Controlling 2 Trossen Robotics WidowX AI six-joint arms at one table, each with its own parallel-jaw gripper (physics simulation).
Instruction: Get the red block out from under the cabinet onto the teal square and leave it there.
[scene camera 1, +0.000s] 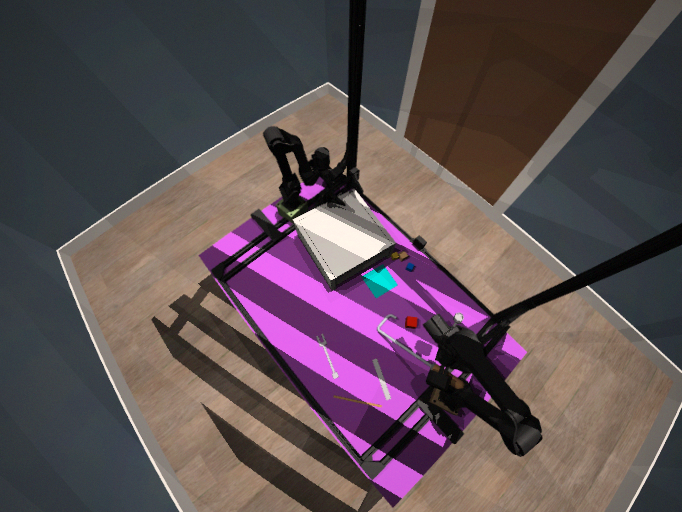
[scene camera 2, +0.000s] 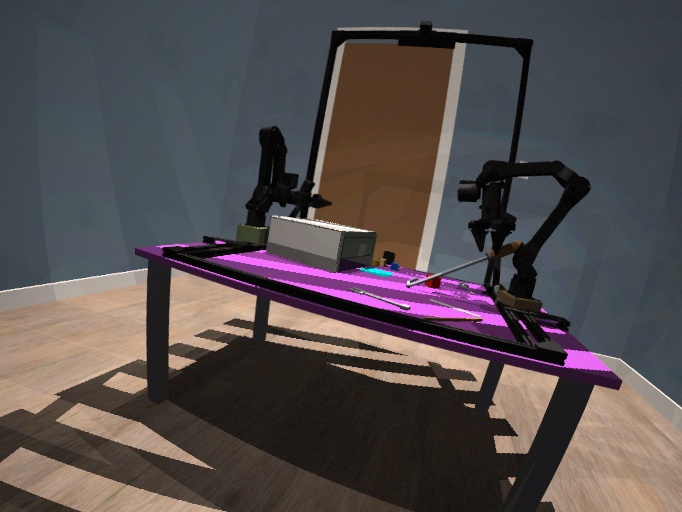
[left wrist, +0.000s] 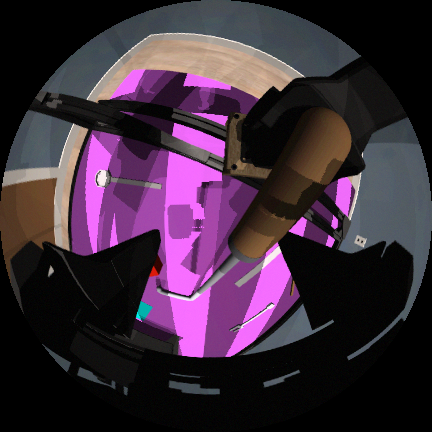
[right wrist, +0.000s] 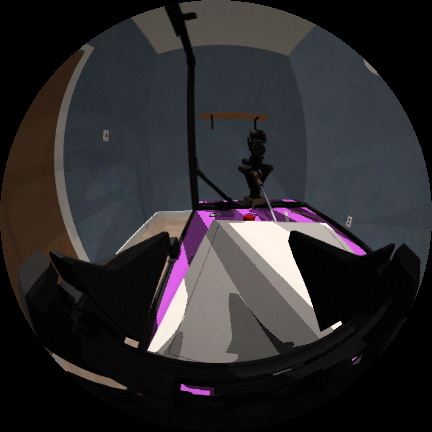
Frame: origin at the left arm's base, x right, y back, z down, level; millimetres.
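Seen in the pictures: left gripper, between the fingertips: (scene camera 1: 439, 362) (scene camera 2: 488, 253) (left wrist: 220, 236) (right wrist: 255, 183); right gripper, between the fingertips: (scene camera 1: 354, 198) (scene camera 2: 328, 203) (right wrist: 231, 237); left arm's base, origin of its link: (scene camera 1: 449, 395) (scene camera 2: 520, 295) (left wrist: 261, 144) (right wrist: 254, 196); right arm's base, origin of its link: (scene camera 1: 291, 203) (scene camera 2: 254, 225).
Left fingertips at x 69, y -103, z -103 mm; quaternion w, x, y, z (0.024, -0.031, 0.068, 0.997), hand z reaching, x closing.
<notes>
Pixels of each thing's middle, then the offset from my left fingertips to it. "spot": a spot on its surface instead.
- red block, middle of its body: (left wrist: 148, 263) (scene camera 2: 432, 281) (scene camera 1: 411, 322) (right wrist: 248, 219) dx +114, dy -118, dz +136 mm
- teal square, a spot on its surface: (left wrist: 144, 310) spot: dx +173, dy -309, dz +154 mm
- grey cabinet, middle of its body: (right wrist: 282, 293) (scene camera 2: 323, 241) (scene camera 1: 343, 238) (left wrist: 127, 344) dx +288, dy -508, dz +86 mm
- hook tool, middle of its body: (left wrist: 189, 270) (scene camera 2: 462, 264) (scene camera 1: 420, 347) (right wrist: 258, 196) dx +26, dy -65, dz +50 mm
- fork, middle of its body: (scene camera 2: 378, 298) (left wrist: 251, 318) (scene camera 1: 327, 356) dx -146, dy -342, dz +151 mm
- grey strip, middle of its body: (left wrist: 261, 264) (scene camera 2: 454, 308) (scene camera 1: 381, 379) dx -124, dy -128, dz +153 mm
- pencil, middle of its body: (scene camera 2: 454, 319) (scene camera 1: 357, 401) dx -234, dy -171, dz +150 mm
- round-headed tool, middle of its body: (left wrist: 123, 180) (scene camera 1: 451, 329) dx +165, dy +40, dz +150 mm
The red block (scene camera 1: 411, 321) (scene camera 2: 432, 280) (left wrist: 155, 268) (right wrist: 250, 217) lies in the open on the purple table, apart from the teal square (scene camera 1: 380, 281) (scene camera 2: 377, 271) (left wrist: 144, 310). The square lies in front of the grey cabinet (scene camera 1: 344, 236) (scene camera 2: 314, 241) (right wrist: 241, 261). A hook tool (scene camera 1: 390, 325) (scene camera 2: 446, 269) (left wrist: 177, 294) has its hook beside the block. Its brown handle (left wrist: 289, 193) (scene camera 2: 506, 249) rises tilted under my left gripper (scene camera 1: 441, 330) (scene camera 2: 486, 239) (left wrist: 220, 236), which is open above the table. My right gripper (scene camera 1: 336, 178) (scene camera 2: 321, 202) (right wrist: 231, 237) is open behind the cabinet.
Two small brown blocks (scene camera 1: 399, 255) and a blue one (scene camera 1: 410, 266) lie right of the cabinet. A fork (scene camera 1: 329, 350), a grey strip (scene camera 1: 381, 378) and a pencil (scene camera 1: 356, 401) lie nearer the front. A round-headed tool (scene camera 1: 458, 317) lies by the left arm. A black frame (scene camera 1: 253, 330) borders the table.
</notes>
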